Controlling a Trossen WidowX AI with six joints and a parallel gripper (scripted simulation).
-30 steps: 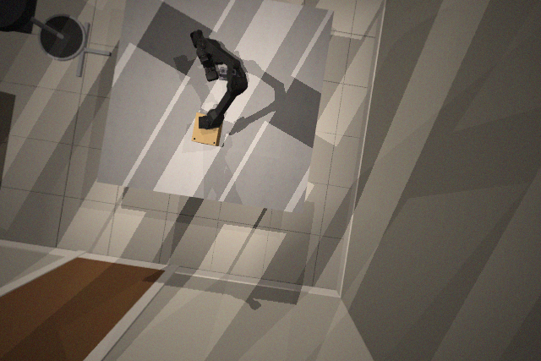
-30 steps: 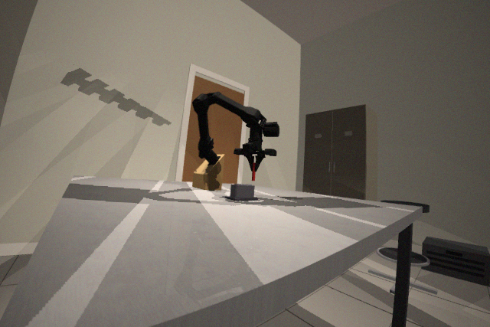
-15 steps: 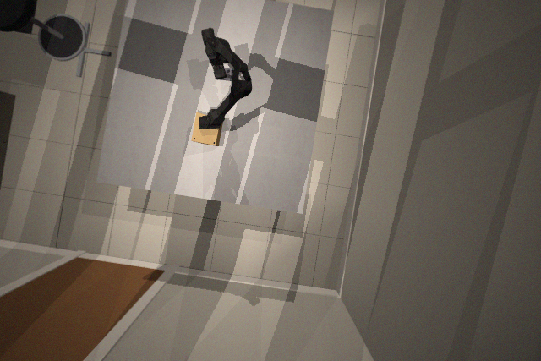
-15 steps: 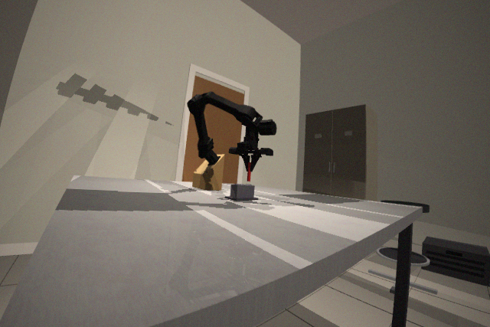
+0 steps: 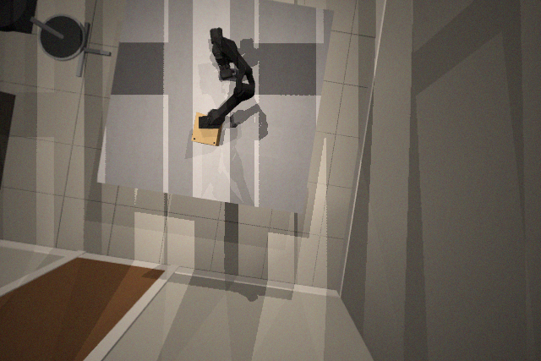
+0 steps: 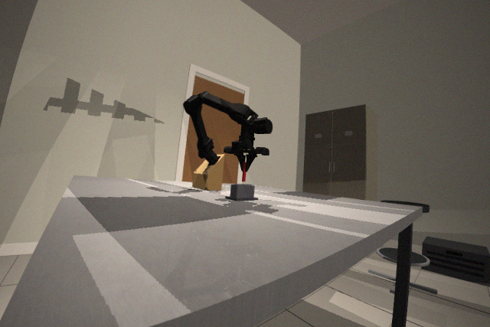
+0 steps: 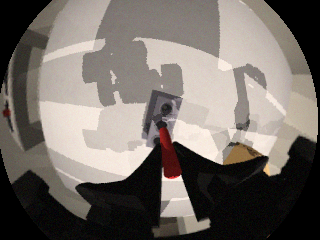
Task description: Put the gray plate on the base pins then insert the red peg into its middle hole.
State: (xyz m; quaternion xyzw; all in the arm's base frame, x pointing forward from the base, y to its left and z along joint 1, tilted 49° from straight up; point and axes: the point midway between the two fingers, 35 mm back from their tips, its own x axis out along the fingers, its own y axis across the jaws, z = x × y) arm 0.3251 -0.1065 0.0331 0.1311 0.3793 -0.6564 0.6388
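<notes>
Right now my gripper tip is right at the red peg. Round my gripper tip: gray plate (7 cm below).
</notes>
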